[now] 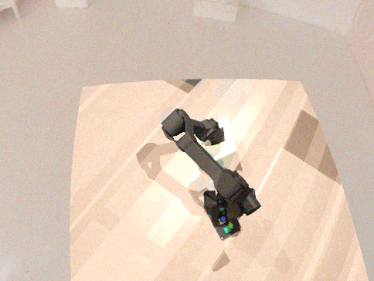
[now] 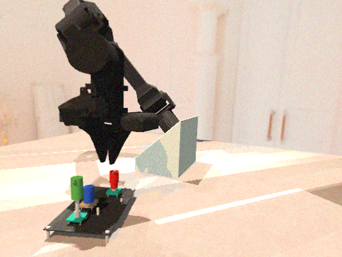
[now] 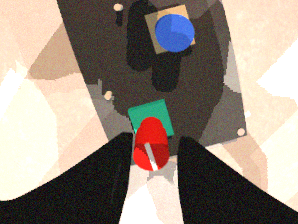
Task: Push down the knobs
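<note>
My gripper tip is 2 cm past the red knob and 4 cm above it.
</note>
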